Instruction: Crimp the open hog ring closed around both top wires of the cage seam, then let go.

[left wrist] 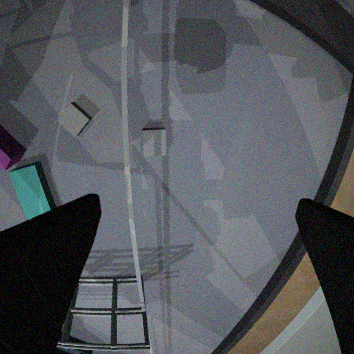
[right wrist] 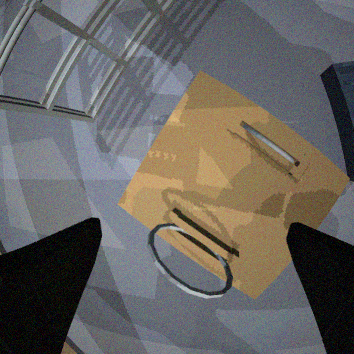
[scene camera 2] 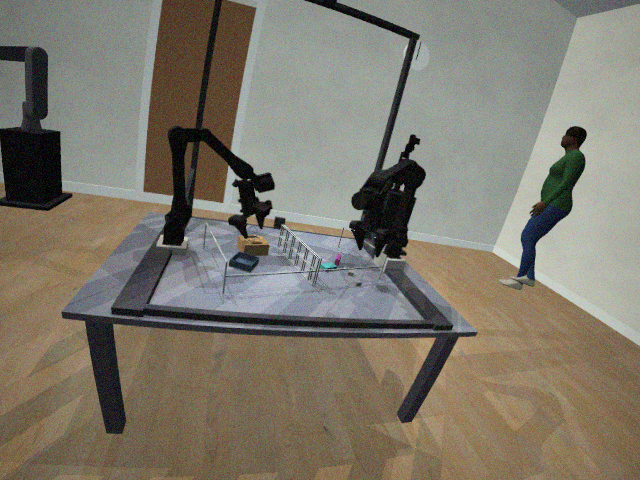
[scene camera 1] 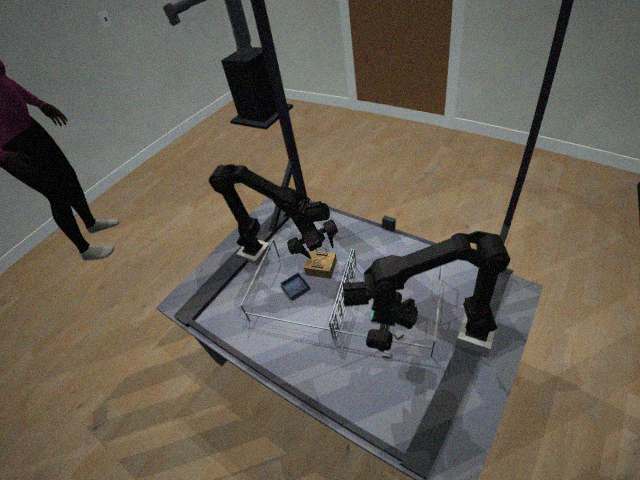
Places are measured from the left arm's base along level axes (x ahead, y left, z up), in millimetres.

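Pixels of known places: left gripper, between the fingertips: [left wrist: 203, 207] [scene camera 2: 368, 253]; right gripper, between the fingertips: [right wrist: 198, 232] [scene camera 2: 253, 233] [scene camera 1: 321, 253]; left arm's base, origin of its link: [scene camera 2: 391, 255] [scene camera 1: 477, 329]; right arm's base, origin of its link: [scene camera 2: 172, 241] [scene camera 1: 252, 248].
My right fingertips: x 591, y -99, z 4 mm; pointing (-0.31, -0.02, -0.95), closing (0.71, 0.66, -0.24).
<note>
Ahead of a thing's pixels: the offset from my right fingertips to its top centre. "*": to the spot under its first point.
An orange block {dz -12, dx +0, dy +21 mm} [scene camera 1: 320, 264] [scene camera 2: 253, 245] [right wrist: 220, 170] holds two rings in slots; one ring {dz +24, dx +7, dy -10 mm} [right wrist: 207, 295] leans over its edge, the other ring {dz +7, dx -7, dy +49 mm} [right wrist: 270, 143] shows nearly edge-on. The cage seam [scene camera 1: 338, 311] [scene camera 2: 299, 248] [left wrist: 114, 311] [right wrist: 89, 36] is an upright mesh with paired wires. No ring can be made out on it. My right gripper [scene camera 1: 321, 252] [scene camera 2: 253, 231] [right wrist: 198, 232] is open and empty above the block. My left gripper [scene camera 1: 392, 328] [scene camera 2: 369, 252] [left wrist: 203, 207] is open and empty, above the table to the right of the seam in both scene views.
A dark blue tray {dz -40, dx +45, dy +141 mm} [scene camera 2: 244, 266] [right wrist: 340, 100] lies beside the orange block. A teal block {dz -50, dx -285, dy +136 mm} [scene camera 2: 328, 266] [left wrist: 30, 190] and a magenta block {dz -30, dx -338, dy +95 mm} [scene camera 2: 337, 259] [left wrist: 6, 157] lie right of the seam in scene camera 2. Two small grey blocks lie near a thin raised rail {* dz -5, dx -390, dy +226 mm} [left wrist: 126, 100].
</note>
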